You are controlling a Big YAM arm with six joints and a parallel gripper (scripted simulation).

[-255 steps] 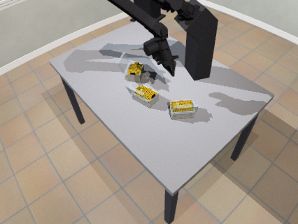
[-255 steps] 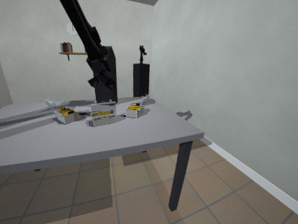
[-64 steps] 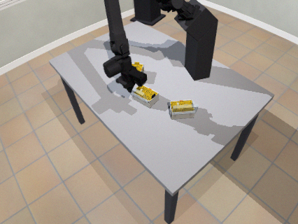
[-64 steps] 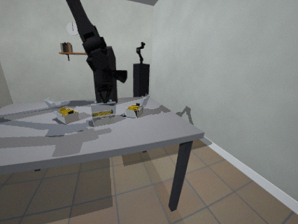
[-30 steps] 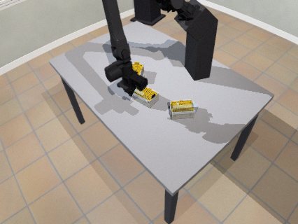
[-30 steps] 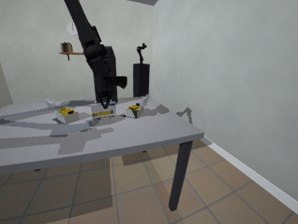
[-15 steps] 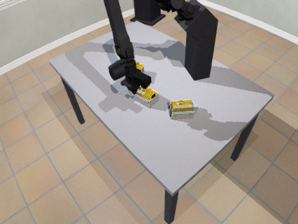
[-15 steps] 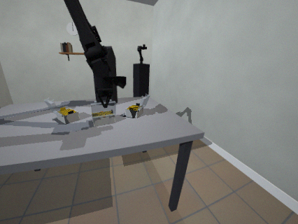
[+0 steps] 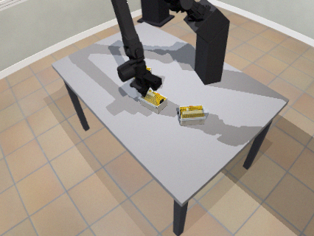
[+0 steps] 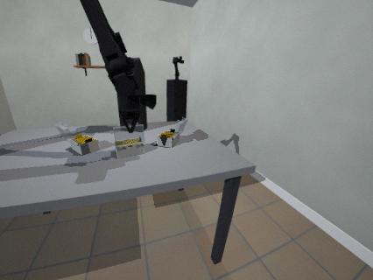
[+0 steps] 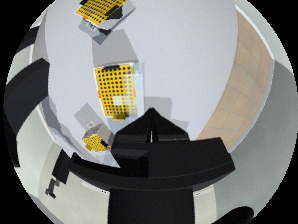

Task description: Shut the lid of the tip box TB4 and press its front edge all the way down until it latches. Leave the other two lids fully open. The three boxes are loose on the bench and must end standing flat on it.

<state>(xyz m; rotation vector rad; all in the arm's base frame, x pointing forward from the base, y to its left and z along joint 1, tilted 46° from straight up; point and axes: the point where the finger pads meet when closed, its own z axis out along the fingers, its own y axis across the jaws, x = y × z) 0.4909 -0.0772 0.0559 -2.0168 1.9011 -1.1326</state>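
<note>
Now: hand 3 cm above the lid and 2 cm past it.
</note>
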